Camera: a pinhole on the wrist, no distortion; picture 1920 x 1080 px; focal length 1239.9 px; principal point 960.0 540.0 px. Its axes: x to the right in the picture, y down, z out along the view. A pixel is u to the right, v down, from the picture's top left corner.
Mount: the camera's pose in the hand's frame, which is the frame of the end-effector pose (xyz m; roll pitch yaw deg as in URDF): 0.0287 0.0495 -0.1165 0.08 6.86 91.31
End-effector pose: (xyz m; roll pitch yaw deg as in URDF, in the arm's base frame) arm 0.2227 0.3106 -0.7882 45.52 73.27 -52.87
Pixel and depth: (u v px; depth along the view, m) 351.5 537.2 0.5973
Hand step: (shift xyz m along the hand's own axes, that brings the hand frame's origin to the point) 0.0359 -0.1701 0.5115
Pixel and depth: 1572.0 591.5 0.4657
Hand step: 0.0035 0.3328 0.3184
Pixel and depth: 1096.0 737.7 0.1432
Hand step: 0.0053 0.0817 0.0238
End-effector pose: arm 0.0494 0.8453 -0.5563 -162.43 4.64 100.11
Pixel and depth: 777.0 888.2 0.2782
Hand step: -0.0488 0.0402 0.1647
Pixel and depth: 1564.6 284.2 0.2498
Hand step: 0.0771 0.2014 0.1169
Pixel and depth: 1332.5 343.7 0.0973
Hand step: 0.0433 0.0905 -0.0234
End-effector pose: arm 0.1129 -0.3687 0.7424 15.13 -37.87 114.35
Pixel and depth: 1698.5 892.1 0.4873
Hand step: -0.1169 0.3927 0.3328
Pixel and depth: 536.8 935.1 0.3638
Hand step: -0.0849 -0.0329 0.2597
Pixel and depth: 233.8 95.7 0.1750
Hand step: 0.0935 -0.0299 0.0694
